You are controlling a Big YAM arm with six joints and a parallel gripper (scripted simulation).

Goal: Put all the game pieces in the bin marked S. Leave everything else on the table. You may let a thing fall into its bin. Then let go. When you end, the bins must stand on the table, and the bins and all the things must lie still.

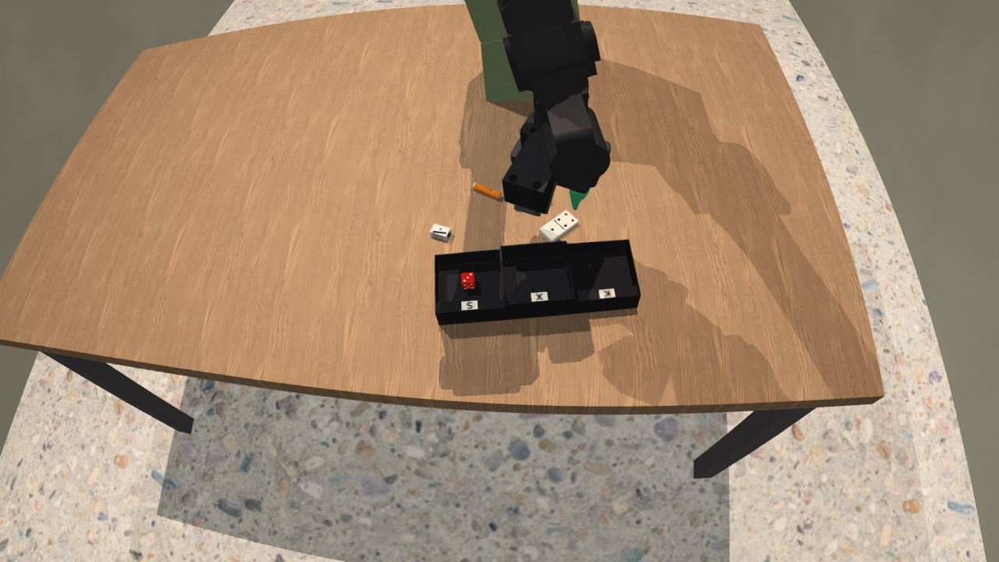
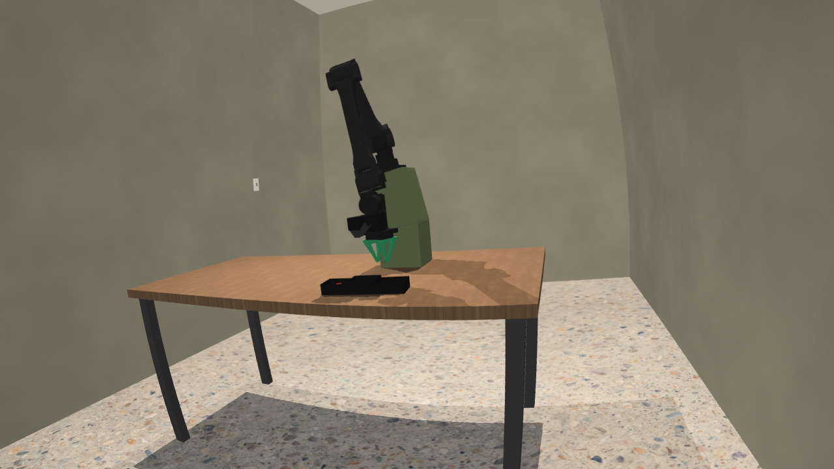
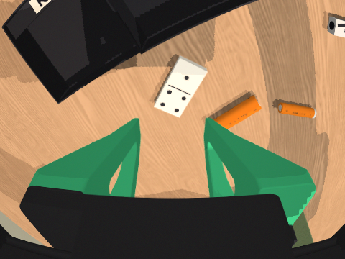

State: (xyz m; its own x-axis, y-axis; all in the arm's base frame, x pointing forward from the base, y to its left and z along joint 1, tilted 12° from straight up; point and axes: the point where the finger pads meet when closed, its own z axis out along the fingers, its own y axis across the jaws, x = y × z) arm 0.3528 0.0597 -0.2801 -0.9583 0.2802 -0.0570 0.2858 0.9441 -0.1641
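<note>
The white domino is 7 cm below my hand and 1 cm behind it. From my hand the other things lie so: red die 11 cm to the right, 10 cm ahead, 6 cm below; then black bin marked S 9 cm ahead, 6 cm below, 2 cm to the right; then orange cylinder 11 cm to the right, 7 cm below, 6 cm behind.
</note>
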